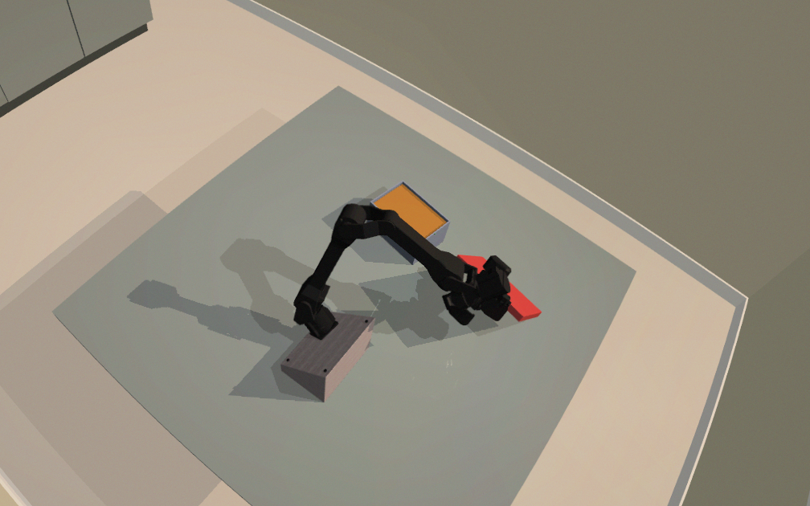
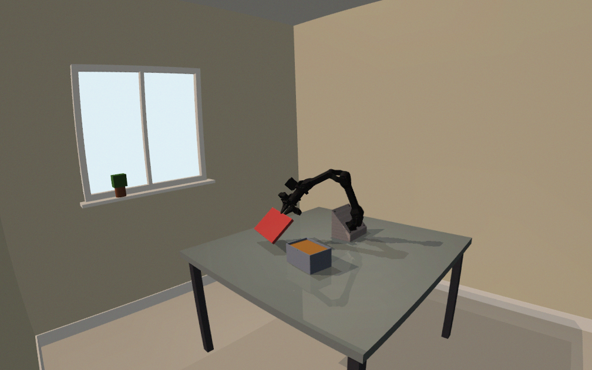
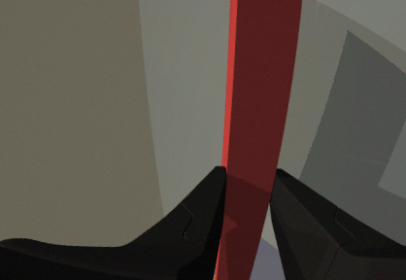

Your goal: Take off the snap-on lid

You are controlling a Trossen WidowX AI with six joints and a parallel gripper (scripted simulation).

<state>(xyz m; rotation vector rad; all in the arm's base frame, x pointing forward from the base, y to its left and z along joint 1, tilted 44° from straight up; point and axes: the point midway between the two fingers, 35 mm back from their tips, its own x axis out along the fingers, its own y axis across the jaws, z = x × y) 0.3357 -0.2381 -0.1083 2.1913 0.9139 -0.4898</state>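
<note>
My gripper tip is now 6 cm short of the red lid, 5 cm above it and 1 cm to the left of it. Also, from my gripper tip: box: 34 cm to the left, 13 cm below, 9 cm ahead.
</note>
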